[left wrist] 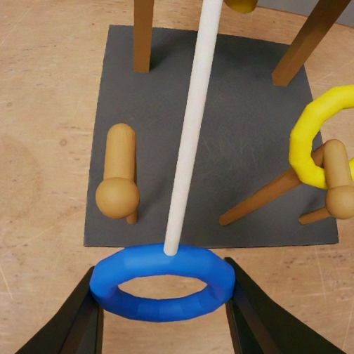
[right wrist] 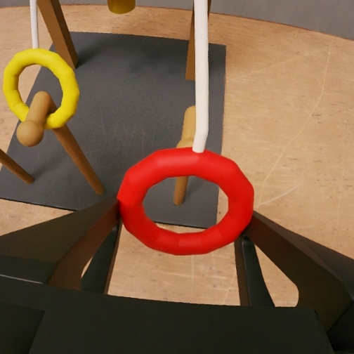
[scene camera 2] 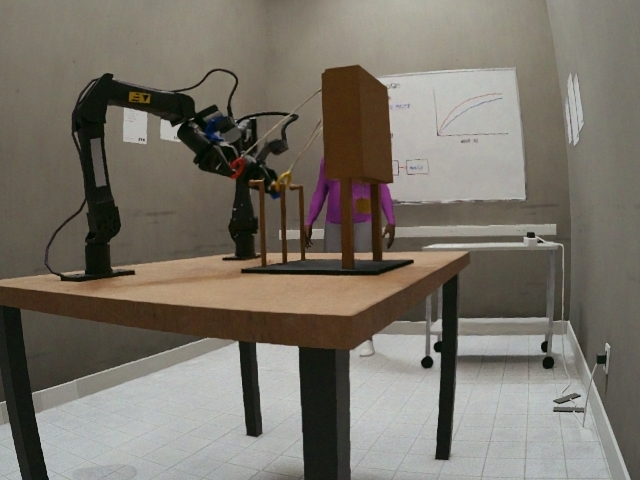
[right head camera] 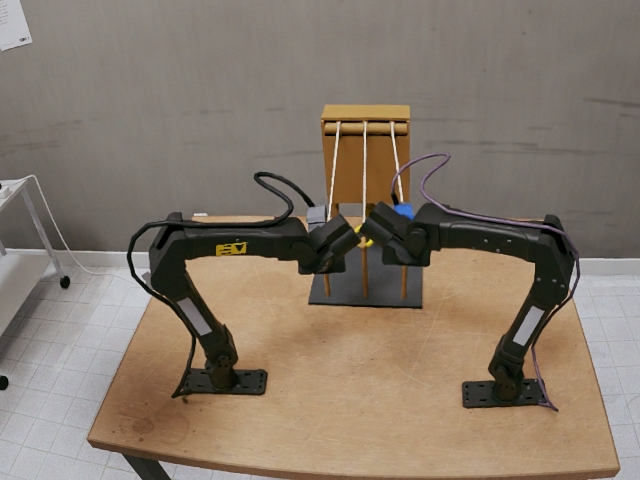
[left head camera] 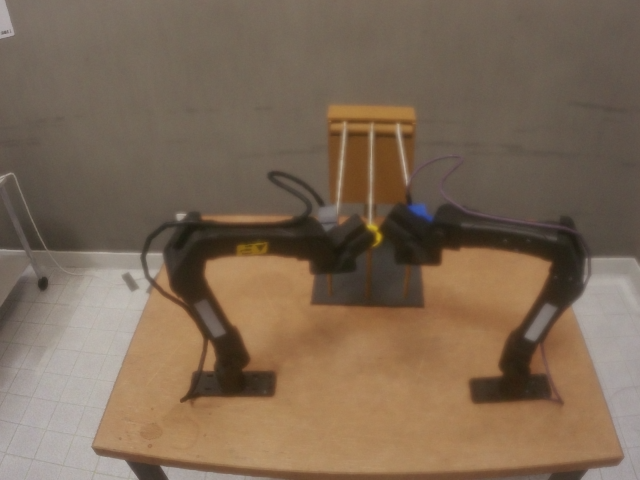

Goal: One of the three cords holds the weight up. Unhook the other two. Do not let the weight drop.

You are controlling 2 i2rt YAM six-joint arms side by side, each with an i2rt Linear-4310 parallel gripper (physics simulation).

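Where they show: left gripper, fingertip midpoint: (scene camera 2: pixel 279 194); right gripper, fingertip midpoint: (scene camera 2: pixel 237 175); left arm's base, link origin: (scene camera 2: pixel 245 258) (right head camera: pixel 224 382) (left head camera: pixel 232 385); right arm's base, link origin: (scene camera 2: pixel 99 277) (right head camera: pixel 504 394) (left head camera: pixel 510 389).
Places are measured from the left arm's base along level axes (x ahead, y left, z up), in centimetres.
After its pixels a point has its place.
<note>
My left gripper (left wrist: pixel 161 271) is shut on the blue ring (left wrist: pixel 162 260) (scene camera 2: pixel 275 195) @[x 21.7, y -24.7, z 18.1 cm], whose white cord (left wrist: pixel 192 125) runs up. The ring is in front of and apart from its peg (left wrist: pixel 120 155). My right gripper (right wrist: pixel 181 210) is shut on the red ring (right wrist: pixel 187 162), with its cord (right wrist: pixel 201 75) attached. Its peg (right wrist: pixel 181 192) shows behind the ring and through its hole, partly hidden. The yellow ring (left wrist: pixel 300 145) (right wrist: pixel 70 90) (left head camera: pixel 377 235) @[x 27.3, y -35.5, z 21.2 cm] hangs on the middle peg (left wrist: pixel 336 165) (right wrist: pixel 42 107). The yellow-brown weight (scene camera 2: pixel 363 205) @[x 48.1, y -37.6, z 14.1 cm] (right wrist: pixel 121 5) hangs under the box. Both grippers' fingertips are hidden in the head views.
A brown box (scene camera 2: pixel 341 124) @[x 46.2, y -46.6, z 31.1 cm] (right head camera: pixel 367 170) @[x 43.2, y -35.5, z 29.8 cm] stands on two legs (scene camera 2: pixel 347 222) @[x 46.8, y -46.7, z 10.4 cm] at the rear of a dark base plate (scene camera 2: pixel 320 266) @[x 38.9, y -41.4, z 1.0 cm] (right head camera: pixel 341 294) @[x 28.6, y -27.3, z 1.0 cm]. Three pegged posts rise at the plate's front. The wooden table (right head camera: pixel 361 387) @[x -1.5, y -32.2, z 0.0 cm] carries both arms.
</note>
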